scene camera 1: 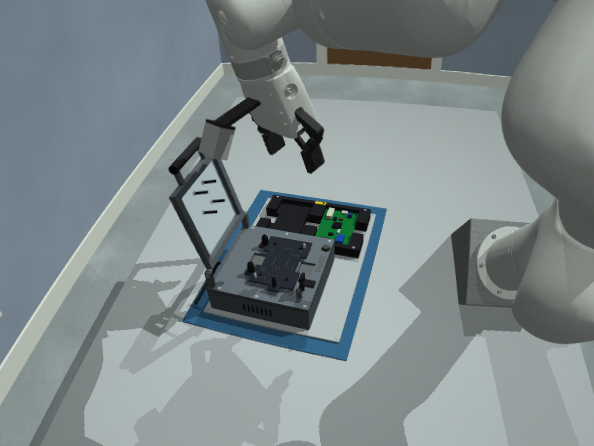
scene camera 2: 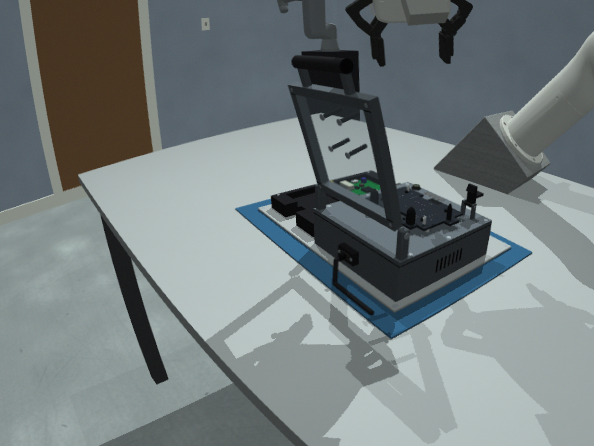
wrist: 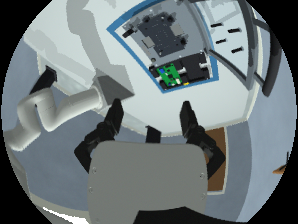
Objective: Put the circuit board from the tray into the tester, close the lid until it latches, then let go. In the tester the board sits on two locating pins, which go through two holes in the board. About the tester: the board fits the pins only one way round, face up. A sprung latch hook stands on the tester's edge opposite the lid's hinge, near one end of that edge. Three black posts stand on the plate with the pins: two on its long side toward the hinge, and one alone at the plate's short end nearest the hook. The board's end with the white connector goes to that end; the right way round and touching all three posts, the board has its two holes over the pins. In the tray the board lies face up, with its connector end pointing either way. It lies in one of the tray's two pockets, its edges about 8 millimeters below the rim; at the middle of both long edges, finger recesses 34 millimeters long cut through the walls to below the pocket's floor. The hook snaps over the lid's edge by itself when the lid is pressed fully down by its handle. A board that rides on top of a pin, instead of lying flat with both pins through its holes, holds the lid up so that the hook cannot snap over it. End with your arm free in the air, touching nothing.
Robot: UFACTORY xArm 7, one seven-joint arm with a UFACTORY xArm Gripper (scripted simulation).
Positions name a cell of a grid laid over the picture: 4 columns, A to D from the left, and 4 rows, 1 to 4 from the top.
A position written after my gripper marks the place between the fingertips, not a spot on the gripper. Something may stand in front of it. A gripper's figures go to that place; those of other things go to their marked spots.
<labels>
My gripper (scene camera 1: B2) is 0.72 m from the lens. A tester lid (scene camera 1: B3): 0.81 m from the lens. A pin plate (scene camera 1: B3) is 0.80 m from the lens.
</labels>
